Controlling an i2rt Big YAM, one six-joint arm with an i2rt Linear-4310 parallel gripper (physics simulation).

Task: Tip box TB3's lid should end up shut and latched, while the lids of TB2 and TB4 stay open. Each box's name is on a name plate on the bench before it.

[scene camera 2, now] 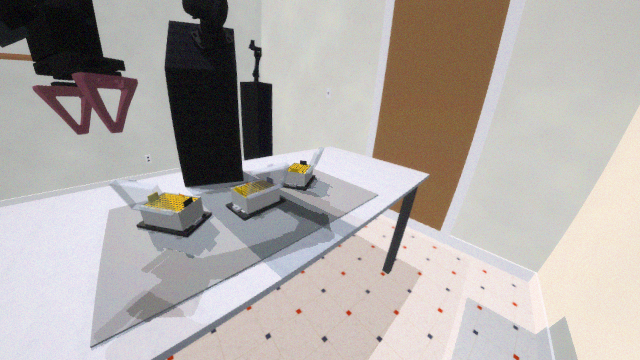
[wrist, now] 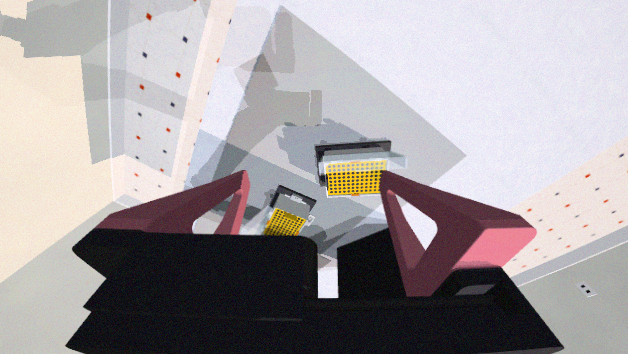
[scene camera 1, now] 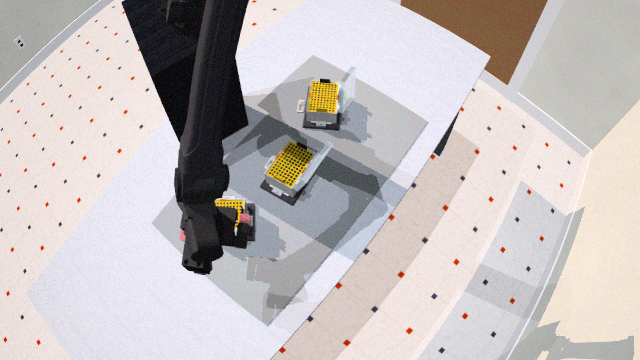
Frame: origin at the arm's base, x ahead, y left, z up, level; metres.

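Where they show: gripper, fingertip midpoint: (scene camera 2: 98, 133) (wrist: 314, 177) (scene camera 1: 223, 241); arm's base, link origin: (scene camera 2: 212, 40).
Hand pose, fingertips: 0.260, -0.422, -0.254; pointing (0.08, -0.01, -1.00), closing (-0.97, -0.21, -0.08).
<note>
Things, the pixels of their top centre, and the offset from my fingertips, as dx, dy, dz. "*": a spot on its surface instead. Level surfaces: height alone.
- Tip box TB3, top centre: (wrist: 356, 183) (scene camera 1: 220, 211) (scene camera 2: 169, 196) -0.094, +0.117, -0.185
- clear lid, surface spot: (scene camera 2: 134, 194) * -0.069, +0.040, -0.140
- TB2, top centre: (scene camera 1: 290, 160) (wrist: 281, 232) (scene camera 2: 255, 182) +0.029, +0.308, -0.185
- grey mat, surface height: dz -0.259
- white bench, surface height: dz -0.262
Tip box TB3 (scene camera 1: 230, 203) (scene camera 2: 172, 216) (wrist: 356, 180) has a yellow perforated top and a clear lid (scene camera 2: 134, 194) tilted open; the arm covers much of it in scene camera 1. TB2 (scene camera 1: 290, 165) (scene camera 2: 257, 200) (wrist: 286, 222) stands in the middle with its clear lid (scene camera 1: 316, 164) open. TB4 (scene camera 1: 323, 97) (scene camera 2: 300, 177) stands farthest off, its lid (scene camera 1: 348, 89) (scene camera 2: 317, 159) upright and open. My gripper (scene camera 1: 214, 227) (scene camera 2: 99, 132) (wrist: 314, 177) is open and empty, high above the bench near TB3's end. Name plates are not readable in these views.
The boxes stand on black bases on a grey mat (scene camera 1: 382, 120) (scene camera 2: 117, 305) on the white bench (scene camera 1: 95, 280) (scene camera 2: 35, 265). The arm's black pedestal (scene camera 2: 205, 120) rises behind the bench. A second pedestal (scene camera 2: 256, 120) with a small arm stands farther back.
</note>
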